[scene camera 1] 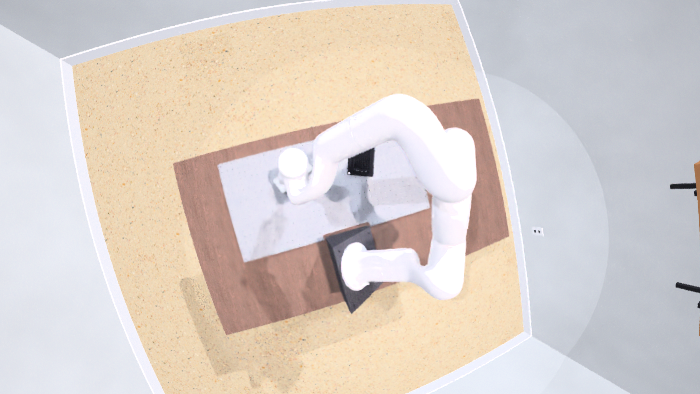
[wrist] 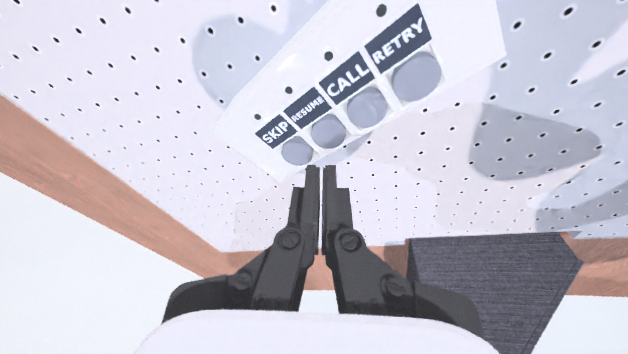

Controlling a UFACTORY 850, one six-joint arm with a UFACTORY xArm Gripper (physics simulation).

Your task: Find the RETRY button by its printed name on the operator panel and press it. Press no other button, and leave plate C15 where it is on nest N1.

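The white operator panel (wrist: 470,42) shows in the wrist view with four round grey buttons in a slanting row. The RETRY button (wrist: 417,76) is at the upper right end, under its printed name. The CALL button (wrist: 367,107), RESUME button (wrist: 328,131) and SKIP button (wrist: 297,151) follow down to the left. My gripper (wrist: 321,182) is shut and empty. Its tips appear just below the SKIP and RESUME buttons, left of and below RETRY; their height over the panel is unclear. In the scene view my arm hides most of the panel. A black rectangular item (scene camera 1: 361,163), probably the nest with plate C15, is partly hidden by the arm.
The pale perforated board (scene camera 1: 240,200) (wrist: 100,60) lies on the brown wooden table top (scene camera 1: 200,200) (wrist: 75,175). A dark block (scene camera 1: 357,234) (wrist: 485,280) stands under the robot's base, at the lower right in the wrist view. Arm shadows cross the board.
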